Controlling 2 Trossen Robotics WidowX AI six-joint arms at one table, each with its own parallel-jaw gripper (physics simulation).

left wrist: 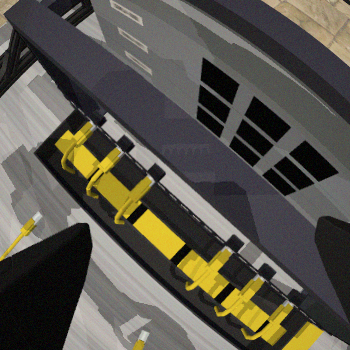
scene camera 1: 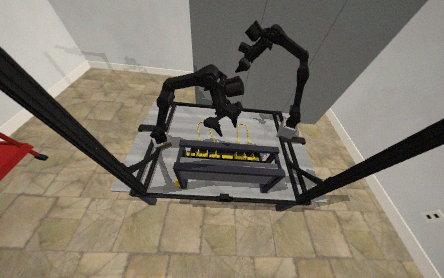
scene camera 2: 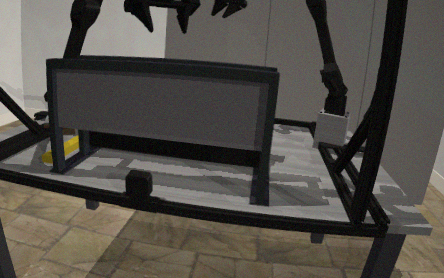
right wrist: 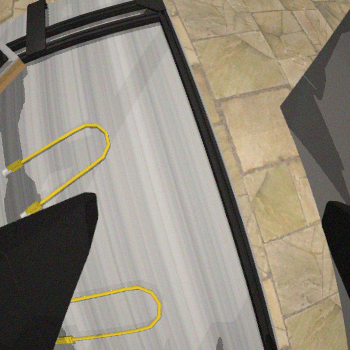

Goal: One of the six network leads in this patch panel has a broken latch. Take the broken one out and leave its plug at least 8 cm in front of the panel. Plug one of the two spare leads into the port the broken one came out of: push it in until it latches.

Scene:
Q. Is my right gripper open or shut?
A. Open.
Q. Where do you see a grey rack front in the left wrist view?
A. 176,44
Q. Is my left gripper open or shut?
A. Open.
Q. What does my right gripper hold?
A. Nothing.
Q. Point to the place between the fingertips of my left gripper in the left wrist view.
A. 207,233

